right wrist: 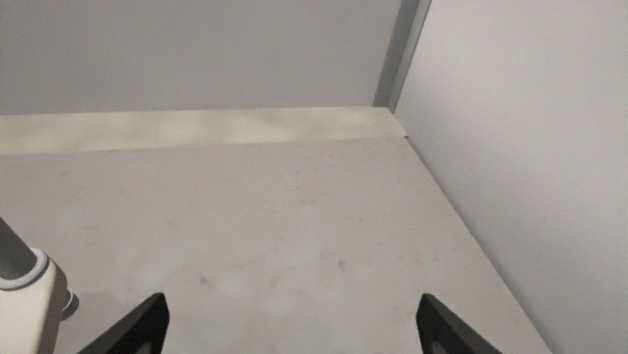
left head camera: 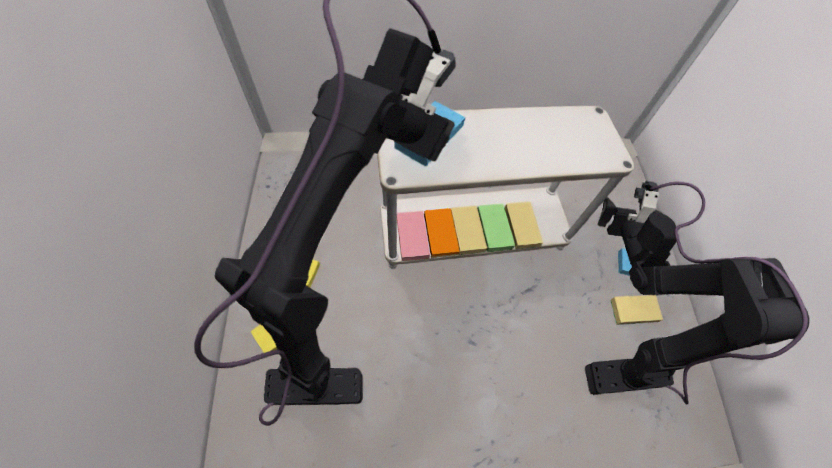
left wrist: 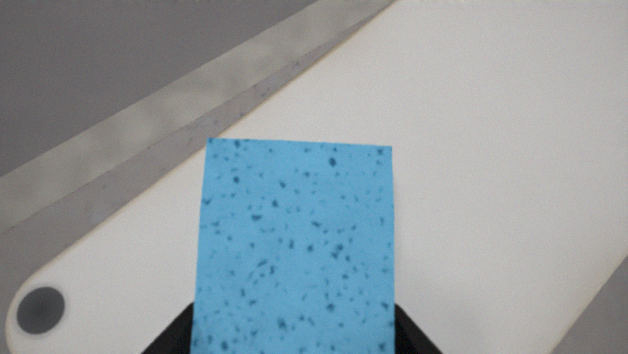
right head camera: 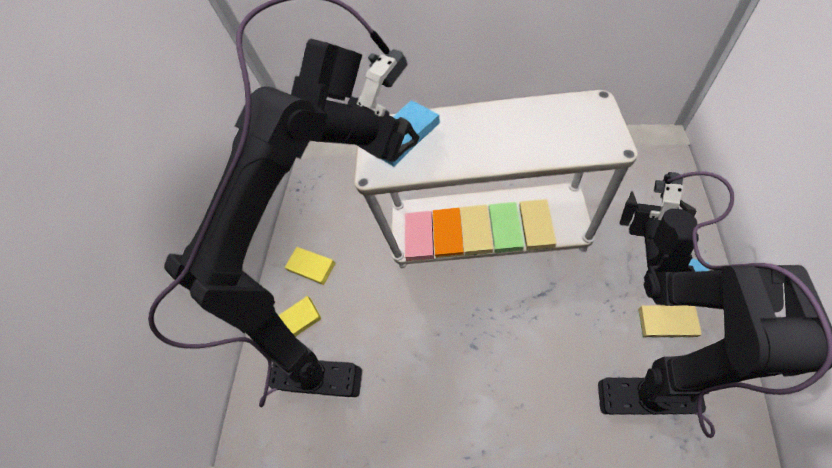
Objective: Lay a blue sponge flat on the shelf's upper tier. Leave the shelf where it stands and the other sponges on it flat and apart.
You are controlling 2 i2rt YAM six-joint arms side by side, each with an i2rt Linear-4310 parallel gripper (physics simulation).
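Observation:
My left gripper (left head camera: 436, 139) (right head camera: 405, 138) (left wrist: 295, 314) is shut on a blue sponge (left head camera: 449, 117) (right head camera: 417, 115) (left wrist: 295, 240), gripping its long sides. The sponge looks about level, turned at an angle over the left end of the shelf's white upper tier (left head camera: 535, 145) (right head camera: 523, 133) (left wrist: 500, 150). Whether it touches the tier is hard to tell. The lower tier holds sponges lying flat in a row: pink (left head camera: 413, 235) (right head camera: 418, 235), orange (left head camera: 442, 232) (right head camera: 448, 232), green (left head camera: 496, 227) (right head camera: 505, 227) and two tan ones. My right gripper (right head camera: 657, 210) (right wrist: 295, 304) is open and empty, right of the shelf.
A second blue sponge (left head camera: 624, 261) (right head camera: 699, 266), partly hidden by the right arm, and a tan sponge (left head camera: 637, 309) (right head camera: 670, 321) lie on the floor at the right. Two yellow sponges lie at the left, near the left arm. Walls stand behind and at both sides.

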